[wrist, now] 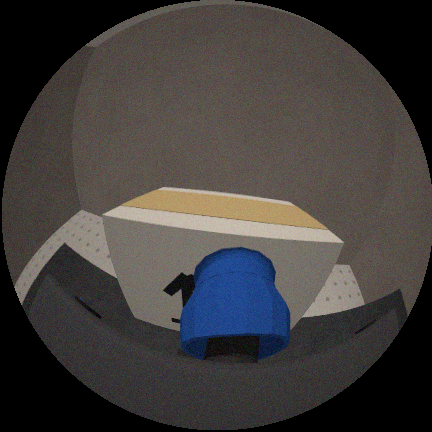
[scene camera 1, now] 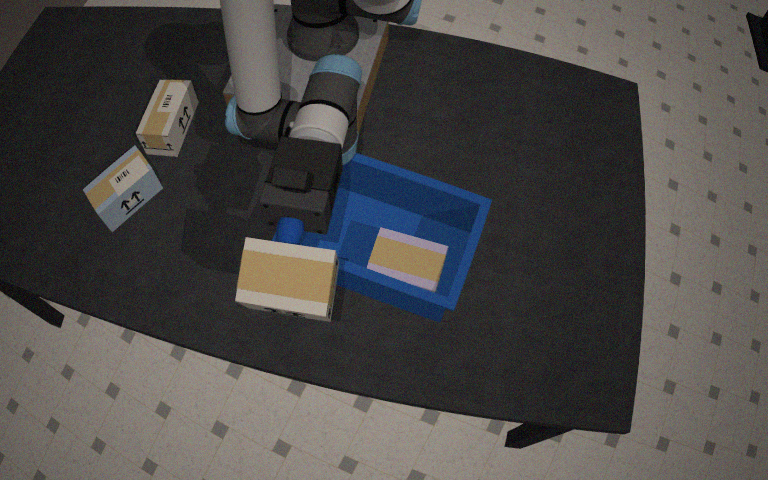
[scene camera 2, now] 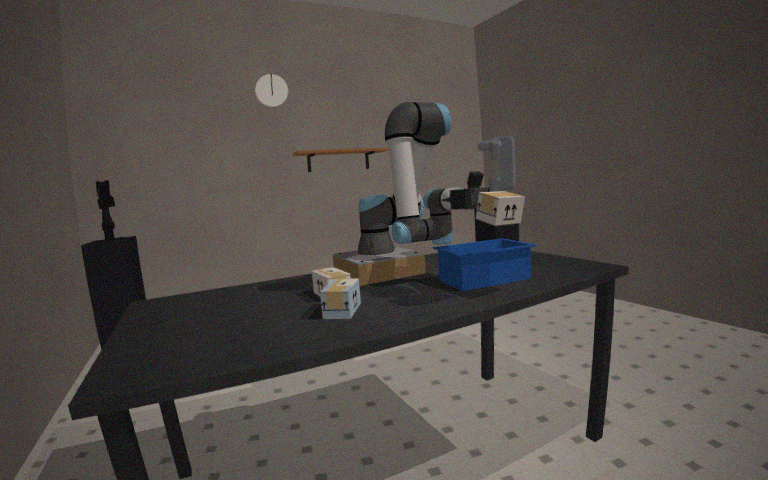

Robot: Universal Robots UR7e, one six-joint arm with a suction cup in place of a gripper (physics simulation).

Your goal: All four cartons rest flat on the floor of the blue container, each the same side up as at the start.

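Where they show: hand at its tool point: (wrist: 239,256) (scene camera 1: 284,252); arm's base at its link origin: (scene camera 1: 323,36) (scene camera 2: 376,251).
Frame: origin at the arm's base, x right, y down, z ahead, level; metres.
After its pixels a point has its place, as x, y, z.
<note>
My gripper, a blue suction cup (scene camera 1: 288,232) (wrist: 235,300), is shut on a white carton (scene camera 1: 286,272) {-0.164, -0.224, 0.593} (scene camera 2: 500,208) {-0.121, -0.186, 0.635} (wrist: 150,260) {-0.187, -0.212, 0.551} by its side face. The carton hangs above table height, left of the container in scene camera 1, its tape strip up and its arrows pointing up. The blue container (scene camera 1: 472,249) {-0.381, -0.039, 0.419} (scene camera 2: 485,268) {-0.179, 0.019, 0.486} stands on the table. A pinkish carton (scene camera 1: 408,259) {-0.288, -0.009, 0.447} with a tape strip lies flat on its floor. A second white carton (scene camera 1: 166,116) {0.250, 0.001, 0.269} (scene camera 2: 322,280) {0.308, 0.019, 0.276} and a light-blue carton (scene camera 1: 123,189) {0.266, 0.002, 0.446} (scene camera 2: 340,298) {0.319, 0.023, 0.498} stand near each other on the table, arrows up.
The dark table (scene camera 1: 538,226) {-0.503, 0.081, 0.284} (scene camera 2: 237,339) {0.601, 0.081, 0.503} carries the arm's base block (scene camera 2: 385,268) {0.045, 0.034, 0.186}. The arm reaches over the container's left back corner in scene camera 1. A wall shelf (scene camera 2: 339,151), a clock (scene camera 2: 271,90) and a black stand (scene camera 2: 116,283) are behind the table.
</note>
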